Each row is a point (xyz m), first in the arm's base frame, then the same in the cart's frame.
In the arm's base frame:
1: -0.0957 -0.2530 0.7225
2: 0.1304 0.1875 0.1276
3: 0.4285 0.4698 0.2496
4: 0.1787 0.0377 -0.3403
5: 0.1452 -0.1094 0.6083
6: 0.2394 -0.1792 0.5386
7: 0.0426 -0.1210 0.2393
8: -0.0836 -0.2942 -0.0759
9: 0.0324 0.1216 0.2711
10: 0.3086 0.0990 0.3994
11: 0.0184 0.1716 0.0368
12: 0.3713 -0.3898 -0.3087
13: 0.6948 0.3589 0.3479
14: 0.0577 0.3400 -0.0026
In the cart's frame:
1: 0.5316 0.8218 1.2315
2: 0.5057 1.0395 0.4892
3: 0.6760 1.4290 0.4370
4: 0.5658 0.7428 0.0993
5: 0.6831 0.9803 1.0226
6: 0.7903 0.9246 0.9594
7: 0.5596 0.7903 0.7136
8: 0.4843 0.4754 0.5125
9: 0.4562 1.0070 0.6654
10: 0.7291 1.1308 0.7243
11: 0.4015 0.9526 0.4382
12: 0.9154 0.4540 0.2228
13: 0.9723 1.4621 0.4998
14: 0.3662 1.0942 0.3375

